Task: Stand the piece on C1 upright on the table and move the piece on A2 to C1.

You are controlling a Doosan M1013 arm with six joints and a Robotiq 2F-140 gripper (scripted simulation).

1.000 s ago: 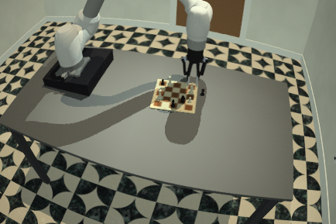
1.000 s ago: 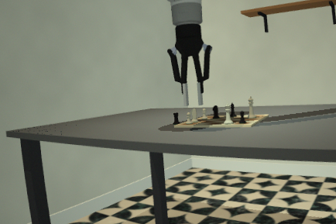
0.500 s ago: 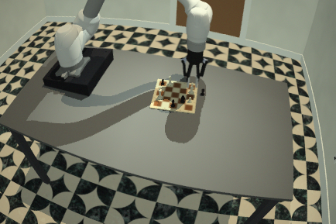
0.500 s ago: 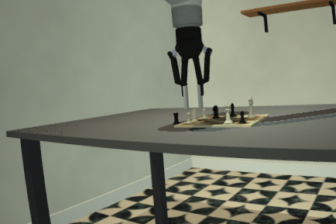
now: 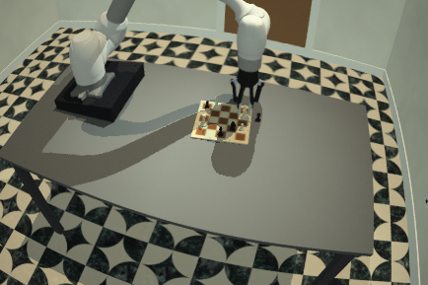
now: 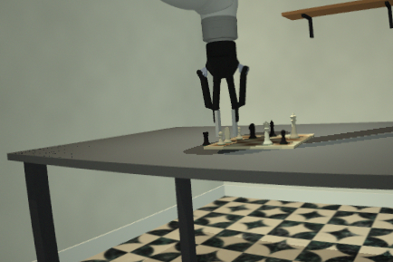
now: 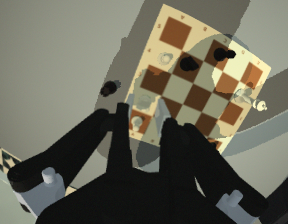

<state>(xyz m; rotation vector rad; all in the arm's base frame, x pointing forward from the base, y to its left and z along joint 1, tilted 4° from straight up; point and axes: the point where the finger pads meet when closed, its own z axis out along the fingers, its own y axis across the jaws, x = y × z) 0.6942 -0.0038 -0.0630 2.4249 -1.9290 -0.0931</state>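
Now: hand 80 mm past the chessboard, 40 mm to the left of it and 50 mm above it.
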